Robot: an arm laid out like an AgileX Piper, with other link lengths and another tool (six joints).
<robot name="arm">
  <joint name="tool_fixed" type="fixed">
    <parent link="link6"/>
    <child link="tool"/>
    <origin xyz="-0.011 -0.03 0.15" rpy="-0.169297 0 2.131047"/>
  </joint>
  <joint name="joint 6" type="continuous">
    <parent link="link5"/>
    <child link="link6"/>
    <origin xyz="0 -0.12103 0" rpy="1.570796 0 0"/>
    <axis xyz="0 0 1"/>
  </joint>
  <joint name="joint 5" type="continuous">
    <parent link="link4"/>
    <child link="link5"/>
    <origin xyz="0 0 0" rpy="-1.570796 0 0"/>
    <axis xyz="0 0 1"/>
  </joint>
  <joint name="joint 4" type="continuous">
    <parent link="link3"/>
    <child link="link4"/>
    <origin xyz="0.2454 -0.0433 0" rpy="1.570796 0 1.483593"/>
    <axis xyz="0 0 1"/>
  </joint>
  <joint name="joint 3" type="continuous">
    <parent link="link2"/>
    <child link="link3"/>
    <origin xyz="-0.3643 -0.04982 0" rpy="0 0 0"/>
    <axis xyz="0 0 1"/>
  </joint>
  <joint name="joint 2" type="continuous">
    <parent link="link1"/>
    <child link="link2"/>
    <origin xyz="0 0 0" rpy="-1.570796 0 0"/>
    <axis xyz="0 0 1"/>
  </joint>
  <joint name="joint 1" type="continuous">
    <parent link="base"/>
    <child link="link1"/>
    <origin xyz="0 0 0.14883" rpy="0 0 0"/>
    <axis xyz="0 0 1"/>
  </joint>
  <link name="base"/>
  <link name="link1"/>
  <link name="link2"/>
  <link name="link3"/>
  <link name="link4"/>
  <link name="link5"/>
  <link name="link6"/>
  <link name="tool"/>
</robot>
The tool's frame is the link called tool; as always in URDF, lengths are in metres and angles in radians. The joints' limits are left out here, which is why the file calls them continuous.
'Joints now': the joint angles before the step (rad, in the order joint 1, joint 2, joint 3, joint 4, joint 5, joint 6). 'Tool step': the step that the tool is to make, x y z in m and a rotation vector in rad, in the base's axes. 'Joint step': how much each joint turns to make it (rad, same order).
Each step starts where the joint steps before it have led.
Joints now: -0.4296 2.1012 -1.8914 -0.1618 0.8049 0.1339
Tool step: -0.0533 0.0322 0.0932 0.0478 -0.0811 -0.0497
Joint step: 0.0000 -0.2159 0.0293 0.0544 0.1379 0.0380
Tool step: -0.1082 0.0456 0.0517 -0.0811 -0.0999 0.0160
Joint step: -0.0023 -0.4040 0.4444 -0.0319 -0.1662 0.0010
